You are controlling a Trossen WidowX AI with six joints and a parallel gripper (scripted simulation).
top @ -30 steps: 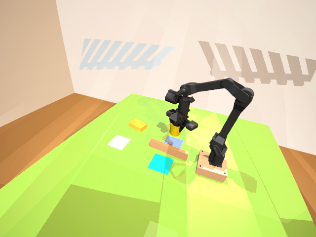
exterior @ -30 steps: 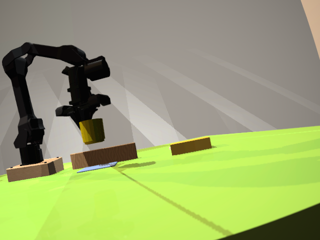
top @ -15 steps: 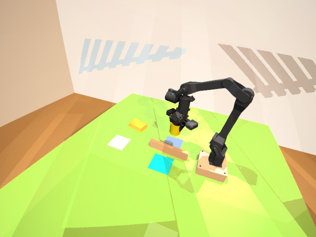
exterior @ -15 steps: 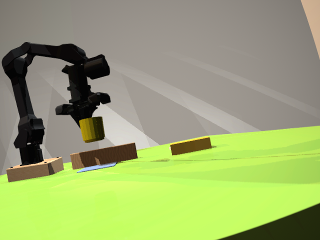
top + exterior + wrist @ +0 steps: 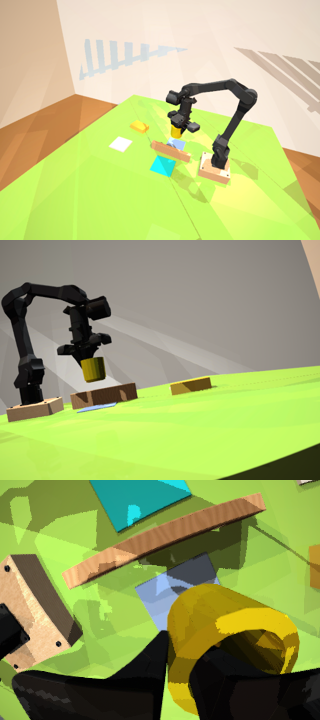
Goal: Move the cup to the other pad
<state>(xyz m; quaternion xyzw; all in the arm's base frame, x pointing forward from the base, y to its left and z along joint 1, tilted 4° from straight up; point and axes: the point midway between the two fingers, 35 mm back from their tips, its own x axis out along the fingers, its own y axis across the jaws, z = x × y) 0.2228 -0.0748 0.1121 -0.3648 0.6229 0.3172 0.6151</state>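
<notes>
Now: gripper tip 160 mm to the right of the cyan pad, 120 mm above it and 40 mm short of it. Round my gripper tip: yellow cup 20 mm to the right, 20 mm ahead; green marble 30 mm ahead, 20 mm to the right, 20 mm below; wooden block 100 mm below, 60 mm to the left, 30 mm ahead.
</notes>
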